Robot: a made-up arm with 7 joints.
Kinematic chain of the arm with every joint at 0, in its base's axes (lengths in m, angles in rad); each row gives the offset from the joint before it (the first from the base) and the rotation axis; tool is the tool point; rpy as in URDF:
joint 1: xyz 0 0 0.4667 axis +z
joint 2: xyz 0 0 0 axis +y
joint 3: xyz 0 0 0.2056 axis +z
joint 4: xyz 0.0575 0 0 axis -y
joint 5: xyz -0.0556 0 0.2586 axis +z
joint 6: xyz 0 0 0 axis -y
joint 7: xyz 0.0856 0 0 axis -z
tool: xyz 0 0 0 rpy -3.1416 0 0
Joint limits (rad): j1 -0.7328..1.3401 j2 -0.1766..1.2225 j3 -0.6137..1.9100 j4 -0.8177..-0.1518 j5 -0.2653..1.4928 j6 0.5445..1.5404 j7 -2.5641..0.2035
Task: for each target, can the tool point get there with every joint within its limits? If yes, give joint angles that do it. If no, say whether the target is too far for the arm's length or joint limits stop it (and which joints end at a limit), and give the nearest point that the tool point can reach.
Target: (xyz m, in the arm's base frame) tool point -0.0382 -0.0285 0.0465
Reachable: no: joint limits stop it (at a limit: joint 1, joint 2, joint 4, joint 6) | nearest point 0.3296 -0.3429 0.3320 | short by 0.562 m
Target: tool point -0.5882 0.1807 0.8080
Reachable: no: too far | nearest point -0.3125 0.0960 0.8567 | short by 0.292 m
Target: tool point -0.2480 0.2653 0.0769
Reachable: no: joint limits stop it (at a limit: joint 1, joint 2, joint 4, joint 6) | nearest point -0.0567 0.4831 0.3788 | short by 0.419 m
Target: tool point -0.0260 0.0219 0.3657
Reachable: no: joint limits stop it (at a limit: joint 1, joint 2, joint 4, joint 6) | nearest point 0.0257 0.4776 0.3418 | short by 0.459 m
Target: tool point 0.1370 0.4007 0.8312
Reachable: yes | joints 1.1747 0.6911 0.2198 -0.2530 0.7455 1.4474 -1.7484
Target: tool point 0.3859 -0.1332 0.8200
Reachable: yes | joints -0.4183 0.3945 -0.0345 -0.6801 1.0999 0.9668 -0.0865
